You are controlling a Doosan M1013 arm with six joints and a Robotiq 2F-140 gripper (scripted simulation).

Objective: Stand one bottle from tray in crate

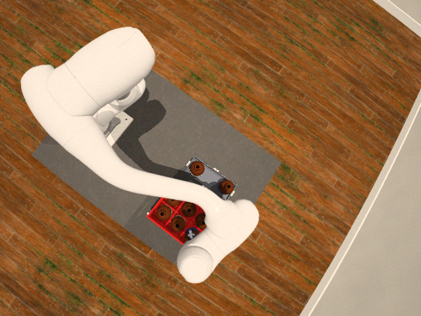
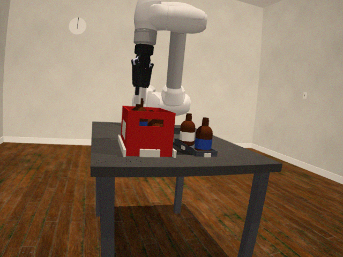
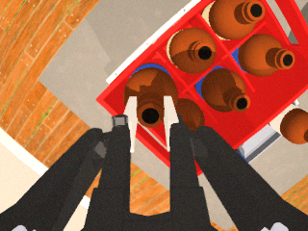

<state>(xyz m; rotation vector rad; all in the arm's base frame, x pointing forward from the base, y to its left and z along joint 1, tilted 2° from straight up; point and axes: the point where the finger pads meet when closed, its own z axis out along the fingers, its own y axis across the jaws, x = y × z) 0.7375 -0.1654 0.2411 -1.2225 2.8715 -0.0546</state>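
The red crate is 15 cm below my hand, 9 cm behind it and 5 cm to the left of it. Round my hand: tray 29 cm to the left, 22 cm below, 8 cm behind.
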